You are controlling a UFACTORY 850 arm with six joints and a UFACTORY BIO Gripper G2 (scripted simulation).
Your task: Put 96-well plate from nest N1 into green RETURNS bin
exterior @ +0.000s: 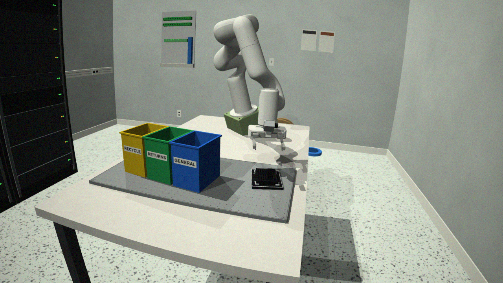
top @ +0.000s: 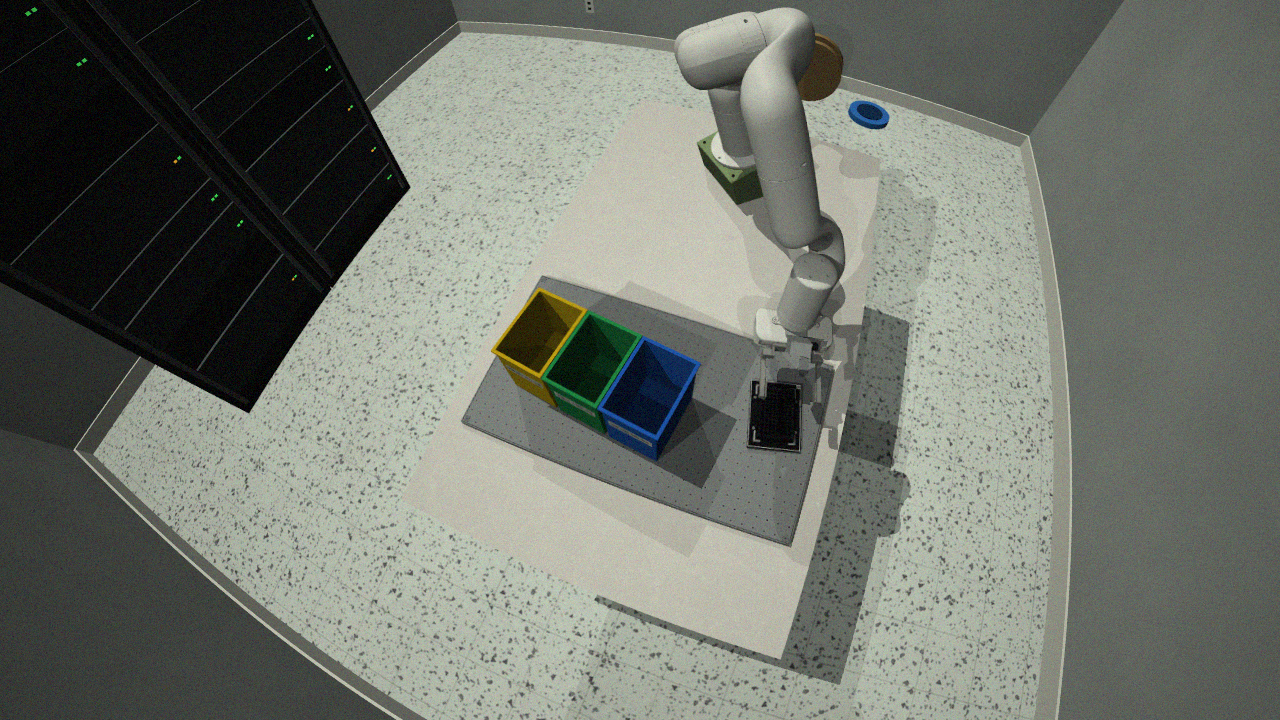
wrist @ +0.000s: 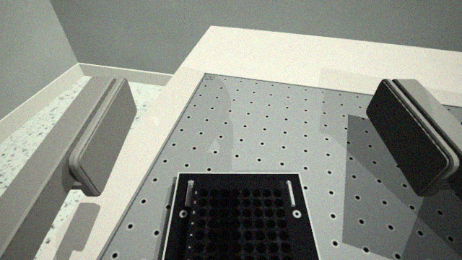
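Right now the black 96-well plate is 13 cm below my hand. Round my hand: black plate nest N1: 14 cm below; then blue general bin: 28 cm to the right, 6 cm below, 6 cm ahead; then green returns bin: 40 cm to the right, 6 cm below, 3 cm ahead.
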